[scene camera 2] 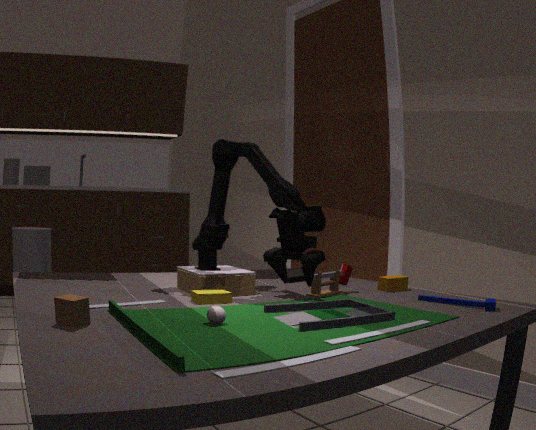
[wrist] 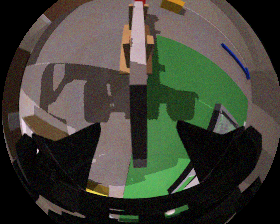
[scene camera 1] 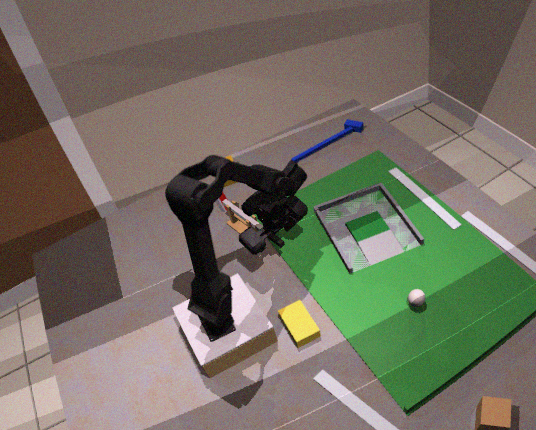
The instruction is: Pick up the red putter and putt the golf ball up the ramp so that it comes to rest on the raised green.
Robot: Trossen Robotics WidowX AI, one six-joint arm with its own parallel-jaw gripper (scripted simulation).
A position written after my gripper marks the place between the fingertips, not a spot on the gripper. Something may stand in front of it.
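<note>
My gripper [scene camera 1: 273, 240], also visible in scene camera 2 [scene camera 2: 297, 284] and in the wrist view [wrist: 139, 125], is open and holds nothing. A green mat [scene camera 1: 472, 289] appears in scene camera 2 [scene camera 2: 248, 336] and in the wrist view [wrist: 184, 86] as well. There is a brown cube [scene camera 2: 70, 310]; in the wrist view it is out of frame. A wooden stand [wrist: 126, 34] is also present.
</note>
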